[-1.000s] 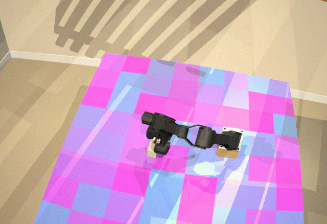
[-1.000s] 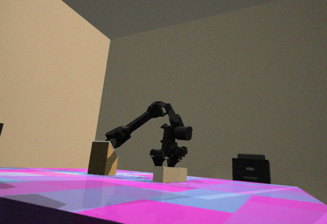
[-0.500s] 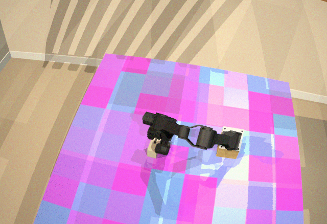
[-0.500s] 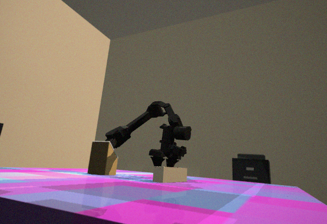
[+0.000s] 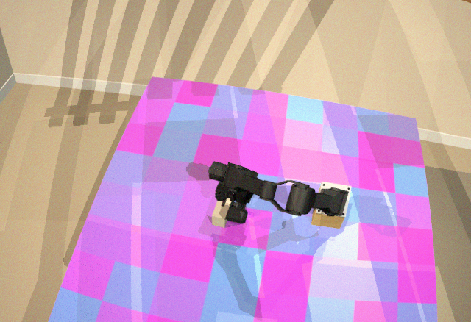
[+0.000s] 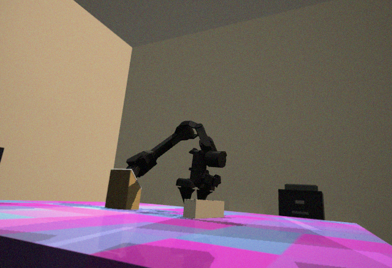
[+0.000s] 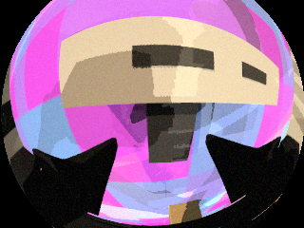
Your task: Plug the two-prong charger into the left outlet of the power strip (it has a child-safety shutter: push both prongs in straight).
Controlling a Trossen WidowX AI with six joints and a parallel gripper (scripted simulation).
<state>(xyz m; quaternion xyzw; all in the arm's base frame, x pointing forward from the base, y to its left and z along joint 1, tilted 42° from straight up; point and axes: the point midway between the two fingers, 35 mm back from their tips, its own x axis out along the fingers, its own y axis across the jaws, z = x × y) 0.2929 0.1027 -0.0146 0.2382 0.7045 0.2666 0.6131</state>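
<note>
Now: gripper tip 4 cm short of the dark two-prong charger and 1 cm below it.
</note>
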